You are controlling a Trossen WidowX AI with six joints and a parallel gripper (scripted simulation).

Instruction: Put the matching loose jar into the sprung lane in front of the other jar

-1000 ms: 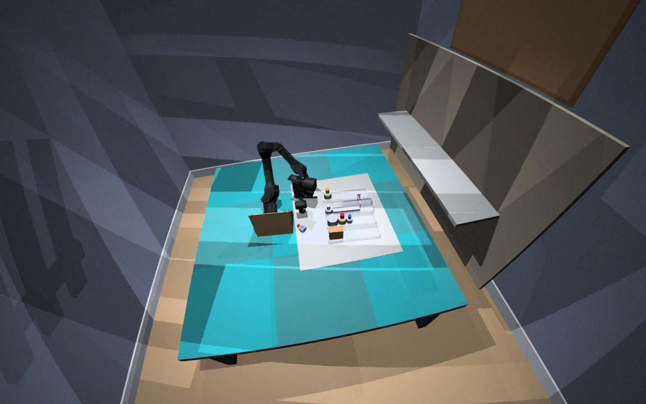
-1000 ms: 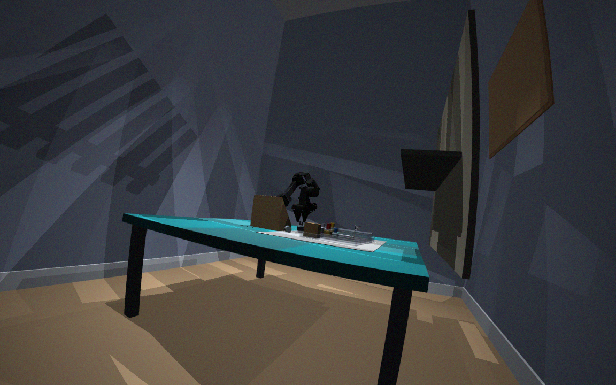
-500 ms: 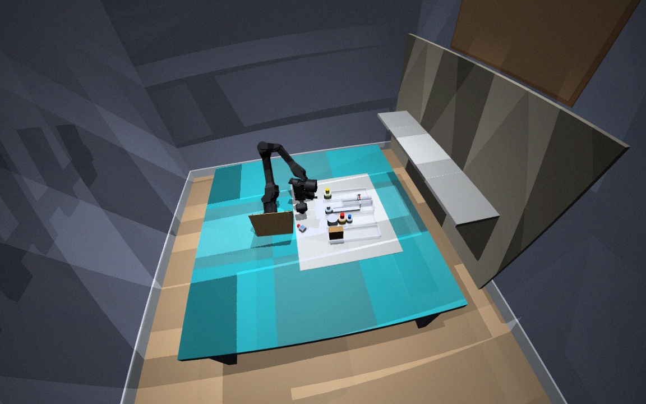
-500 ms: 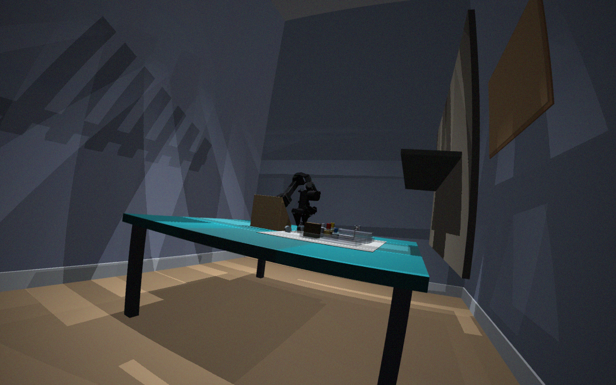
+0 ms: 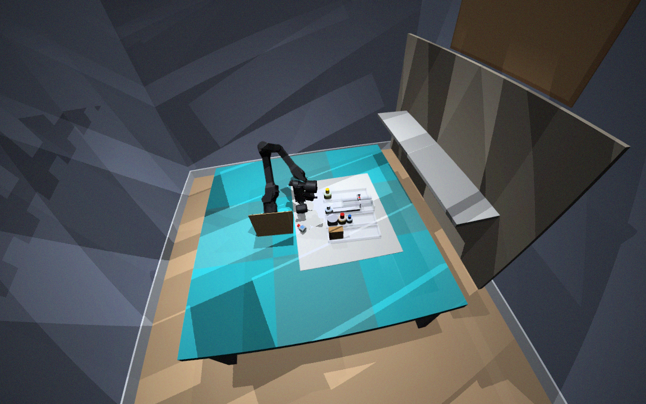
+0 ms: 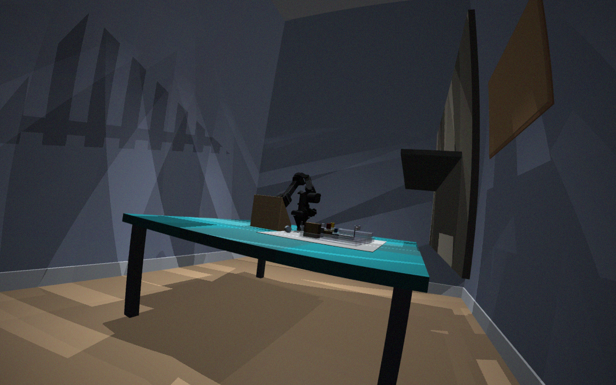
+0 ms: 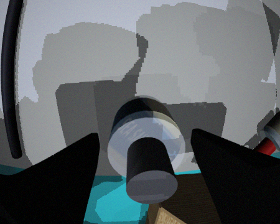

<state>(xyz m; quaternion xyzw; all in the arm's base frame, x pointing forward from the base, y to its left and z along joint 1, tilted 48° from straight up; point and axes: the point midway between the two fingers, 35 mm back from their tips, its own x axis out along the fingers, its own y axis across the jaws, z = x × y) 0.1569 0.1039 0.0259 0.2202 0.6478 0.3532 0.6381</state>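
Right now the grey can is 180 mm ahead of my gripper tip and 100 mm to the right of it. From my gripper tip the other things lie so: black rod (120 mm to the left, 20 mm below, 20 mm ahead); then brown block (190 mm to the right, 190 mm ahead, 10 mm above); then grey pusher plate (270 mm ahead, 20 mm to the left, 20 mm above).
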